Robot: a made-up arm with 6 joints. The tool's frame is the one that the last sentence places.
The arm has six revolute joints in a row. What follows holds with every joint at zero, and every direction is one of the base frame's. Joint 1 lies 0.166 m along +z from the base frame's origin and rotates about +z. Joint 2 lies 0.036 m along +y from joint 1 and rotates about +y. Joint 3 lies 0.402 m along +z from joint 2 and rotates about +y. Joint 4 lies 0.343 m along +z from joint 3 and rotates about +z. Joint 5 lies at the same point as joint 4 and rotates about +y. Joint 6 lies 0.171 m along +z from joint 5 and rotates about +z. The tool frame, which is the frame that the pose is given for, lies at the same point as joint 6; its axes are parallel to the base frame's.
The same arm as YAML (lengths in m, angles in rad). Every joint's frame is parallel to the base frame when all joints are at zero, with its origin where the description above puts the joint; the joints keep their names.
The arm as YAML. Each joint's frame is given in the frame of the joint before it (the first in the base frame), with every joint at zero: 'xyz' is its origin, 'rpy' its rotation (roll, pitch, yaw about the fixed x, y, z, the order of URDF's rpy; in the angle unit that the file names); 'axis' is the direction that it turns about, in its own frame. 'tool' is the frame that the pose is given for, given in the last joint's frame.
units:
  length: m
  angle: rad
joints:
  - name: joint 1
    type: revolute
    origin:
      xyz: [0.0, 0.0, 0.166]
      rpy: [0.0, 0.0, 0.0]
    axis: [0.0, 0.0, 1.0]
  - name: joint 2
    type: revolute
    origin:
      xyz: [0.0, 0.036, 0.0]
      rpy: [0.0, 0.0, 0.0]
    axis: [0.0, 1.0, 0.0]
  - name: joint 3
    type: revolute
    origin:
      xyz: [0.0, 0.0, 0.402]
      rpy: [0.0, 0.0, 0.0]
    axis: [0.0, 1.0, 0.0]
  - name: joint 4
    type: revolute
    origin:
      xyz: [0.0, 0.0, 0.343]
      rpy: [0.0, 0.0, 0.0]
    axis: [0.0, 0.0, 1.0]
  - name: joint 5
    type: revolute
    origin:
      xyz: [0.0, 0.0, 0.0]
      rpy: [0.0, 0.0, 0.0]
    axis: [0.0, 1.0, 0.0]
  - name: joint 6
    type: revolute
    origin:
      xyz: [0.0, 0.0, 0.171]
      rpy: [0.0, 0.0, 0.0]
    axis: [0.0, 0.0, 1.0]
tool:
  origin:
    xyz: [0.0, 0.0, 0.0]
    rpy: [0.0, 0.0, 0.0]

